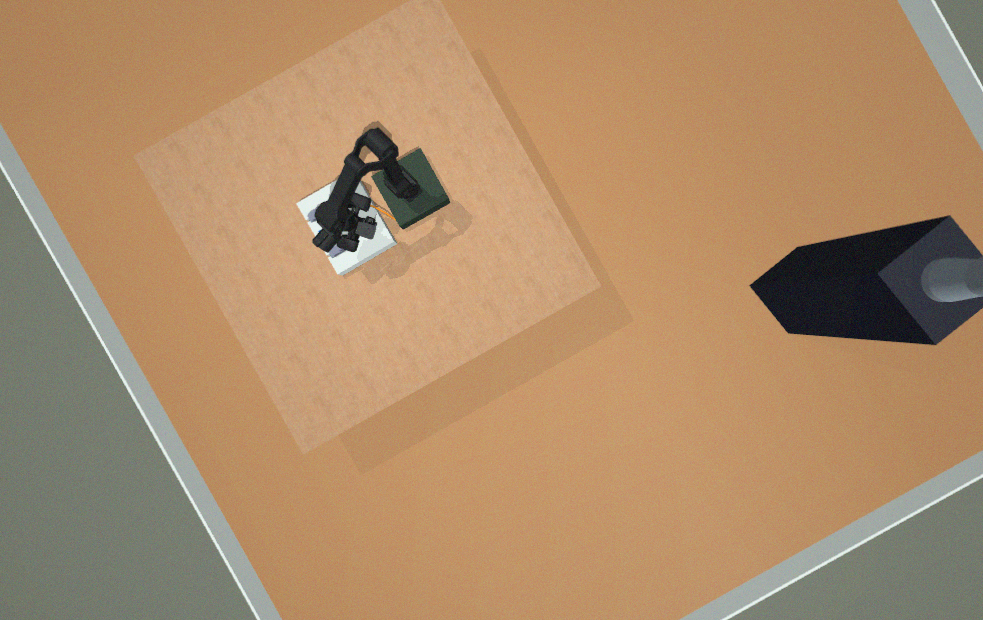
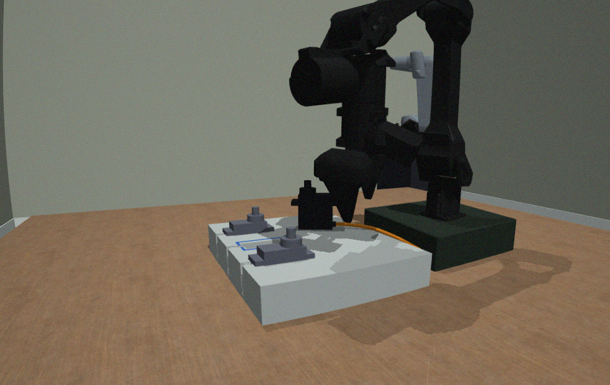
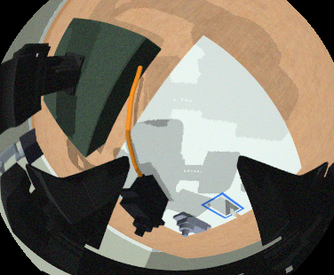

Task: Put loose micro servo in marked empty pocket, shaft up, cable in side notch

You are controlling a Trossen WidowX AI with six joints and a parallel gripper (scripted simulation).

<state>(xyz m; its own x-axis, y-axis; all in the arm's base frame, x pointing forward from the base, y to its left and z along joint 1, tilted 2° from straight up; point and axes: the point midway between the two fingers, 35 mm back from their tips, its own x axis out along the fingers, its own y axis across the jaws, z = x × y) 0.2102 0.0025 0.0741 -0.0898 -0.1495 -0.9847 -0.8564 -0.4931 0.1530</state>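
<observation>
My gripper tip is 70 mm above the white deck, 60 mm to the left of it and 10 mm short of it.
</observation>
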